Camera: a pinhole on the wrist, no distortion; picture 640 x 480 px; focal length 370.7 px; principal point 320.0 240.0 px. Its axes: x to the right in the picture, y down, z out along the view. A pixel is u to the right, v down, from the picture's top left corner.
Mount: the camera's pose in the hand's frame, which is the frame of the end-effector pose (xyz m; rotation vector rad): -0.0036 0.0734 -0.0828 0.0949 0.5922 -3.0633
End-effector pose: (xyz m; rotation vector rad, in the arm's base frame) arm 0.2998 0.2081 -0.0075 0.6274 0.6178 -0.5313
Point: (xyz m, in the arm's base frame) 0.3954 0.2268 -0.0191
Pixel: outside the picture
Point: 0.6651 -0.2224 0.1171
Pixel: 106 163
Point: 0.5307 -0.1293 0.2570
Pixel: 243 139
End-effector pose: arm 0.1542 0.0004 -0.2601 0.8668 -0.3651 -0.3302
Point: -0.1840 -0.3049 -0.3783
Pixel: 445 407
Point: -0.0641 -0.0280 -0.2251
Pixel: 559 238
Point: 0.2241 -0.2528 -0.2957
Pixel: 76 457
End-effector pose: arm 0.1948 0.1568 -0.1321 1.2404 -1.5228 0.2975
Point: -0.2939 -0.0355 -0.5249
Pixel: 477 35
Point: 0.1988 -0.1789 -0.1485
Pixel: 137 328
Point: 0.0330 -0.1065 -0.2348
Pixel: 265 185
